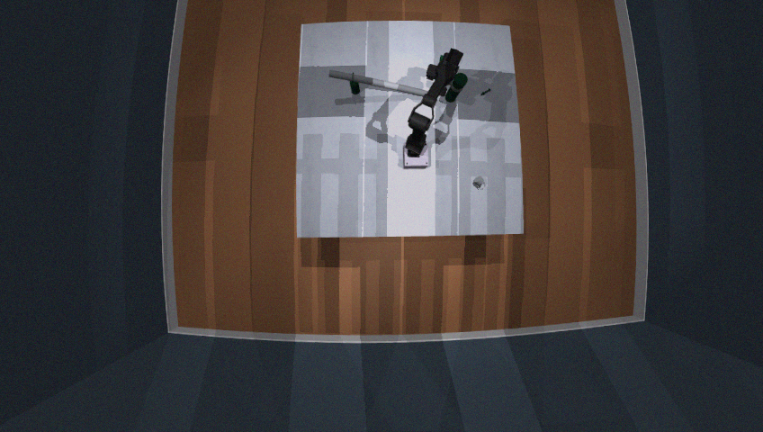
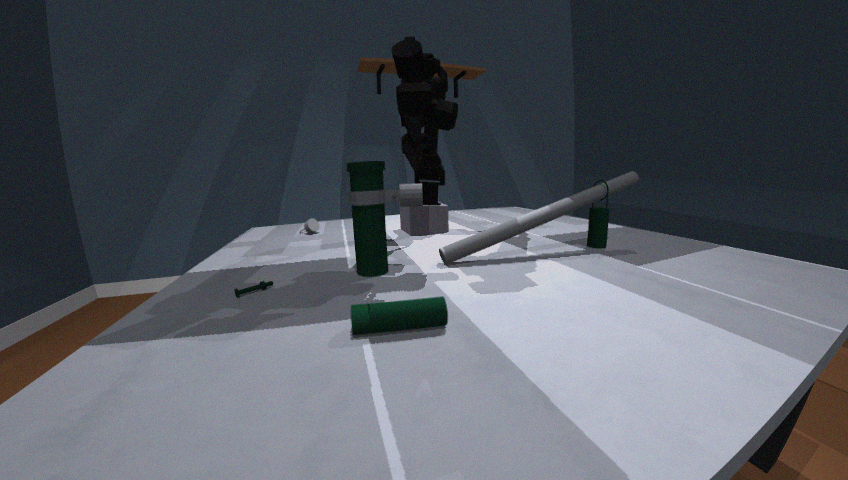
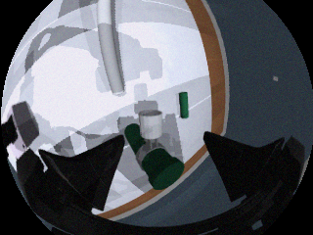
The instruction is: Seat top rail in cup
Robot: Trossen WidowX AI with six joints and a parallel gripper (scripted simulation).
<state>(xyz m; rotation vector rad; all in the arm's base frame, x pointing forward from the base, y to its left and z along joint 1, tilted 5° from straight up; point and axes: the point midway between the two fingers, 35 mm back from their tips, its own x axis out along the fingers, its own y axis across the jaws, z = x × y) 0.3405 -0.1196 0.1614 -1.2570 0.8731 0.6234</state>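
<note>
Now: gripper tip 7 cm above the rail-end cup, 3 cm to the left of it and 1 cm short of it. The rest, counted from my gripper tip: small green post 45 cm to the left, 10 cm below, 1 cm behind; green bolt 31 cm to the right, 20 cm below, 6 cm ahead; brace band 7 cm below, 6 cm to the right.
</note>
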